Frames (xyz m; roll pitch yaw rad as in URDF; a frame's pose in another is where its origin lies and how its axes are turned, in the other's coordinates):
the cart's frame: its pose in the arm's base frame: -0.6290 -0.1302 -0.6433 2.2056 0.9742 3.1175
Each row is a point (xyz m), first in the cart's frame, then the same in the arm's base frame.
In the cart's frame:
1: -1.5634 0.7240 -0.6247
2: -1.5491 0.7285 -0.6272
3: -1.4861 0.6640 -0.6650
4: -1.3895 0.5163 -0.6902
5: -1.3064 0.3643 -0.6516
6: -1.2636 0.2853 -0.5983
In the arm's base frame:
1: -0.5412 -0.2060 1.1857
2: -0.5534 -0.2050 1.1767
3: -0.5660 -0.2734 1.1080
4: -0.5369 -0.3821 0.9697
5: -0.4648 -0.4429 0.8193
6: -0.4102 -0.4481 0.7304

